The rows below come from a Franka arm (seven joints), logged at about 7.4 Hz.
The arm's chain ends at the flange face. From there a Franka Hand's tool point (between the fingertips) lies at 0.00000 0.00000 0.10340 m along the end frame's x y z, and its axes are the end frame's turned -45 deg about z.
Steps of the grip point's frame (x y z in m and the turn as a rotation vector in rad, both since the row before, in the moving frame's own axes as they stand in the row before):
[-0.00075, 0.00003, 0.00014, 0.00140, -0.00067, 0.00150]
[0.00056, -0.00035, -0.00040, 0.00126, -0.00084, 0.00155]
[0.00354, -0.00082, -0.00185, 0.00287, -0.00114, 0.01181]
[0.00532, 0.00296, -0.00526, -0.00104, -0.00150, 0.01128]
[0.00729, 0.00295, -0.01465, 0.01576, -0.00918, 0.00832]
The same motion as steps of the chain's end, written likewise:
[-0.00036, 0.00061, 0.00014, 0.00052, -0.00146, 0.00150]
[0.00030, -0.00061, -0.00040, 0.00030, -0.00148, 0.00155]
[0.00222, -0.00295, -0.00185, 0.00122, -0.00284, 0.01181]
[0.00589, -0.00185, -0.00526, -0.00180, -0.00033, 0.01128]
[0.00906, -0.00258, -0.01463, 0.00465, -0.01764, 0.00832]

